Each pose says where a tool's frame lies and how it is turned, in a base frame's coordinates. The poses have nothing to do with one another.
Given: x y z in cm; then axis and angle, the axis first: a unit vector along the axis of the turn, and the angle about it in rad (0 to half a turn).
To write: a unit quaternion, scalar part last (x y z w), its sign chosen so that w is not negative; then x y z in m. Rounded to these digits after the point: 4 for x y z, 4 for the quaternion.
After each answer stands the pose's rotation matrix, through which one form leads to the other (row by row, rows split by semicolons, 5 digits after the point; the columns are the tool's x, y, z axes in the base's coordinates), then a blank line. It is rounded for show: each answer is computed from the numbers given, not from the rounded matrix.
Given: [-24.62 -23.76 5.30 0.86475 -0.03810 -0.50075 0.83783]
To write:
[0.3518 -0.0155 -0.2037 0.9135 -0.2462 -0.2376 0.0530]
0.91654 0.36125 -0.17161; -0.38306 0.66956 -0.63636; -0.11498 0.64899 0.75206

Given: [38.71 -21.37 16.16 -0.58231 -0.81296 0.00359 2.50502]
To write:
[-0.5531 -0.7721 0.0034 0.3129 0.3871 -0.2137 0.1616]
-0.19238 0.85193 -0.48703; 0.85620 0.38822 0.34088; 0.47949 -0.35142 -0.80411

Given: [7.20 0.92 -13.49 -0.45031 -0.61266 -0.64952 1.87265]
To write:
[-0.3627 -0.4934 -0.5231 0.5928 0.0720 0.0092 -0.1349]
-0.03423 0.97805 -0.20552; -0.26225 0.18965 0.94618; 0.96439 0.08628 0.25000

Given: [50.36 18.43 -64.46 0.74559 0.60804 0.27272 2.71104]
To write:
[0.7284 0.5940 0.2664 0.2136 0.5036 0.1843 -0.6446]
0.15235 0.75150 0.64190; 0.97915 -0.20305 0.00533; 0.13434 0.62771 -0.76677

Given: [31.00 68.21 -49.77 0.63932 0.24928 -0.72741 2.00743]
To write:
[0.5392 0.2103 -0.6136 0.5372 0.3100 0.6821 -0.4977]
0.15869 0.88593 -0.43582; -0.43240 -0.33447 -0.83735; -0.88761 0.32133 0.33000

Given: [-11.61 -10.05 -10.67 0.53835 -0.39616 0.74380 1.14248]
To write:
[0.2911 -0.2142 0.4022 0.8412 -0.1161 -0.1005 -0.1067]
0.58479 -0.80130 -0.12626; 0.55192 0.50710 -0.66200; 0.59449 0.31744 0.73880

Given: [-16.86 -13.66 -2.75 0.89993 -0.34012 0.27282 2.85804]
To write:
[0.8909 -0.3367 0.2701 0.1413 -0.1686 -0.1366 -0.0275]
0.62736 -0.67628 0.38608; -0.52363 -0.73332 -0.43365; 0.57640 0.06989 -0.81418

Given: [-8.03 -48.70 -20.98 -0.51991 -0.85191 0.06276 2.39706]
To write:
[-0.4843 -0.7936 0.0585 0.3637 -0.0803 -0.4870 -0.2098]
-0.26631 0.72611 -0.63391; 0.81117 0.52407 0.25952; 0.52065 -0.44509 -0.72857

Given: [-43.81 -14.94 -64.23 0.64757 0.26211 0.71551 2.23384]
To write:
[0.5820 0.2356 0.6431 0.4385 -0.4381 -0.1494 -0.6423]
0.06194 -0.28970 0.95511; 0.83812 -0.50453 -0.20739; 0.54196 0.81334 0.21155

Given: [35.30 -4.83 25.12 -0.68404 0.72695 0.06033 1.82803]
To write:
[-0.5417 0.5757 0.0478 0.6106 0.3530 -0.0483 0.2512]
0.33254 -0.68211 0.65126; -0.56542 0.40849 0.71655; -0.75480 -0.60652 -0.24984

